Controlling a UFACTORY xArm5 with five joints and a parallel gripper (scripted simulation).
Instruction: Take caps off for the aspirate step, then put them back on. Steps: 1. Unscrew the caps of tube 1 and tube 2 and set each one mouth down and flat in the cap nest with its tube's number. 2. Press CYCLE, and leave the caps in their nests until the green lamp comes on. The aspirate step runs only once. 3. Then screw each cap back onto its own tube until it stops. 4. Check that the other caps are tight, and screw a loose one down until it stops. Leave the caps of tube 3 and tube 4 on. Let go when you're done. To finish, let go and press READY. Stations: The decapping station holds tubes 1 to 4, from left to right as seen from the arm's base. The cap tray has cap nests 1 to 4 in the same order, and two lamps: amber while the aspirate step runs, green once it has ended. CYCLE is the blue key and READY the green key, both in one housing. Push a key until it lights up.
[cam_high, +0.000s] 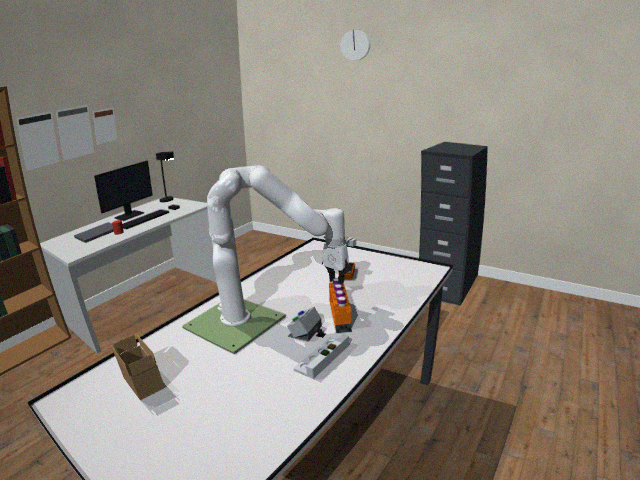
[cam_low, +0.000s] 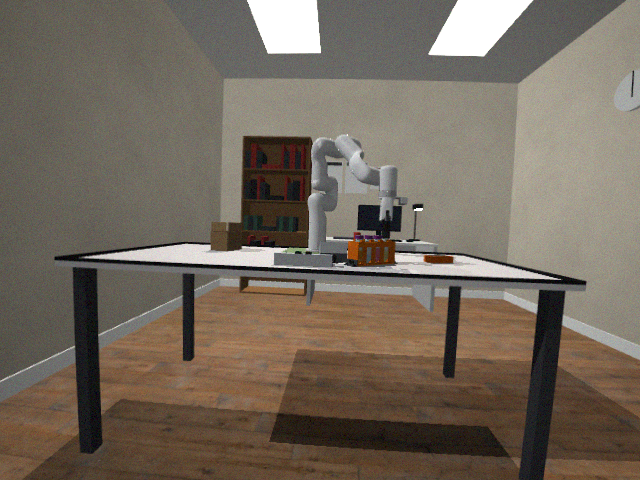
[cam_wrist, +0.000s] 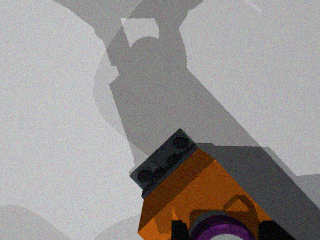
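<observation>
My hand is 1 cm above the purple cap marked 1. The rest, counted from my hand: purple cap marked 2: 3 cm ahead, 4 cm to the right, 2 cm below; then cap 4: 9 cm ahead, 13 cm to the right, 2 cm below; then blue cycle key: 4 cm behind, 21 cm to the right, 6 cm below.
</observation>
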